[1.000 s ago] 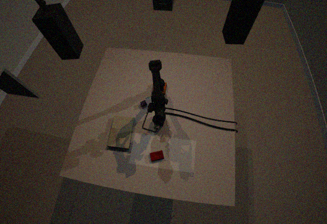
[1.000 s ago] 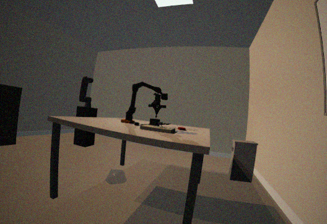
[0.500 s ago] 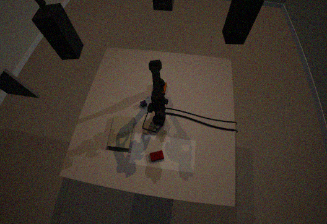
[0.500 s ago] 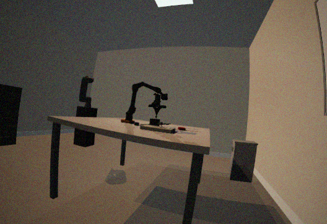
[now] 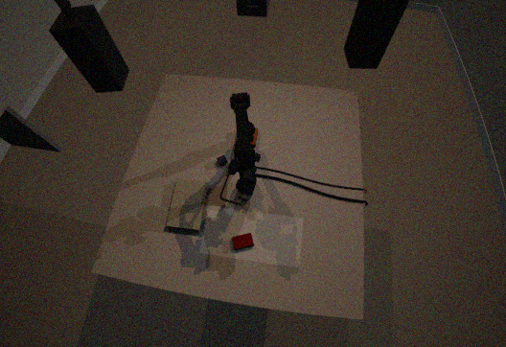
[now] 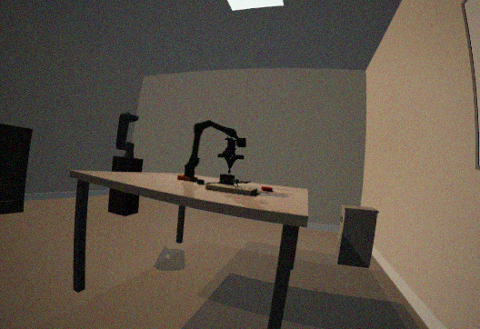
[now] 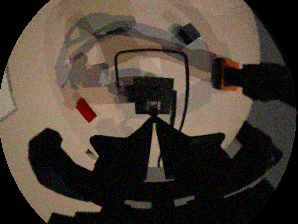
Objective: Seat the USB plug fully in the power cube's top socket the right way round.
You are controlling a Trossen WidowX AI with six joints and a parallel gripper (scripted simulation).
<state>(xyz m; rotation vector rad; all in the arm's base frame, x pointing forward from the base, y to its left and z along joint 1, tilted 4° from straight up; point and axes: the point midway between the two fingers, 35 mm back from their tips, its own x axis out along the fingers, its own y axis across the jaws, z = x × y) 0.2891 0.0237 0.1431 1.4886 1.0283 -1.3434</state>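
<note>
The usb plug lies 2 cm below my gripper tip. From my gripper tip the other things lie so: small purple piece 16 cm to the right, 15 cm behind, 11 cm below; red block 28 cm ahead, 11 cm below, 4 cm to the right; flat tan board 32 cm to the right, 11 cm below, 9 cm ahead.
</note>
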